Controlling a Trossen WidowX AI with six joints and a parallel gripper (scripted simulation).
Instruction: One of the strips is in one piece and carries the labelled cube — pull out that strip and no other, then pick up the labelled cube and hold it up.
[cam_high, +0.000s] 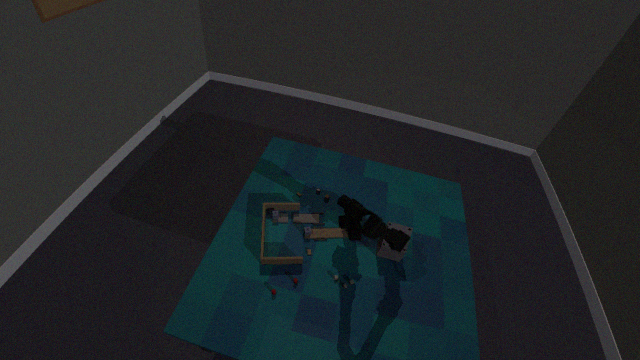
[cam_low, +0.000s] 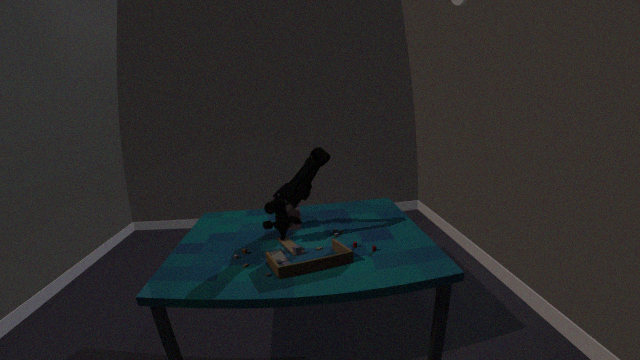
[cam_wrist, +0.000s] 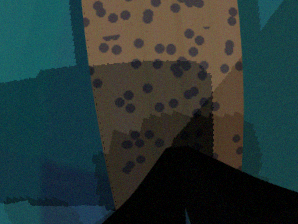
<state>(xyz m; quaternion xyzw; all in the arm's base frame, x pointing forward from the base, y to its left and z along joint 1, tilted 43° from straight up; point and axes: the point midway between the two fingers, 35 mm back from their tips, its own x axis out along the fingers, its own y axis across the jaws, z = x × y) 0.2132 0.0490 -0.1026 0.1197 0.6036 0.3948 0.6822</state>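
Now: the strip 230 mm ahead of my gripper tip and 10 mm to the left of it.
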